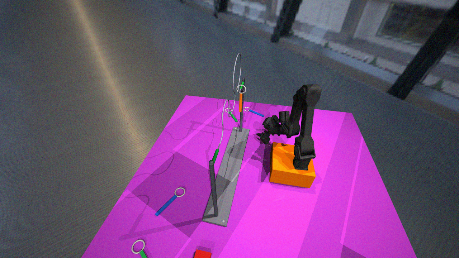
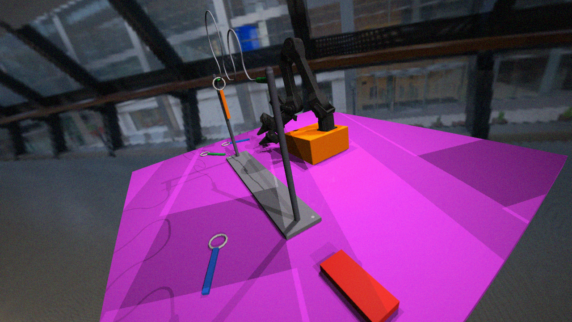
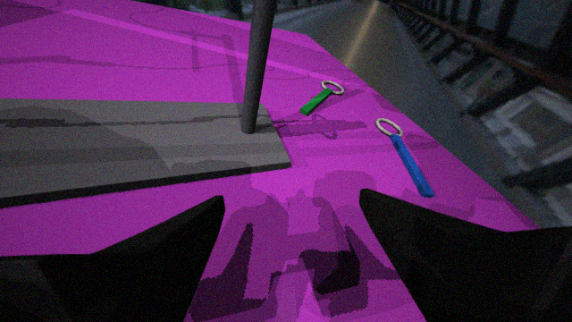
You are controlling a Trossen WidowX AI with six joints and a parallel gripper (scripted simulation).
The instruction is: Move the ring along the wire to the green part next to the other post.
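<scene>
Right now the ring with orange handle is 250 mm above my gripper tip, 130 mm ahead of it and 30 mm to the left of it. From my gripper tip the other things lie so: red block: 760 mm to the left, 230 mm ahead, 50 mm below; then ring with blue handle: 480 mm to the left, 410 mm ahead, 60 mm below.
</scene>
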